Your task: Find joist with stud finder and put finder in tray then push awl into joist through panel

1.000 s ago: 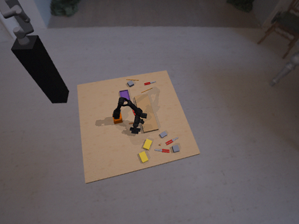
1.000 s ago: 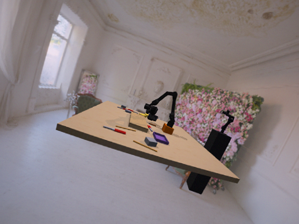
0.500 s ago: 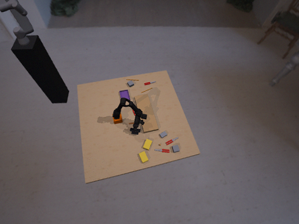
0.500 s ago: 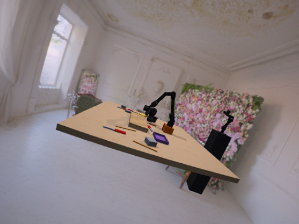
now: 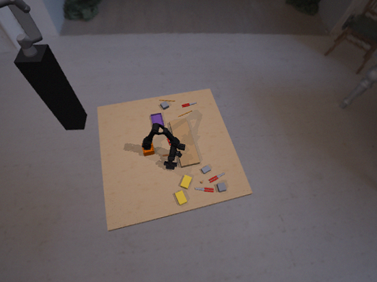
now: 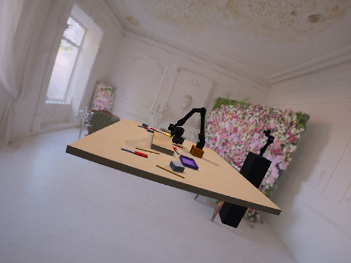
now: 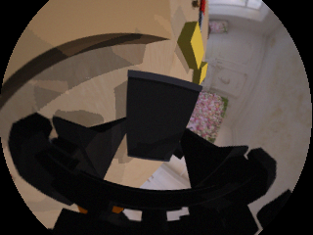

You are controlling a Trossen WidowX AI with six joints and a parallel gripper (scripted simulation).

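Right now my gripper tip is 120 mm to the right of the awl and 40 mm above it. Also, from my gripper tip: stud finder: 20 mm behind, 20 mm to the right, 20 mm below; purple tray: 120 mm behind, 520 mm to the left, 30 mm below.
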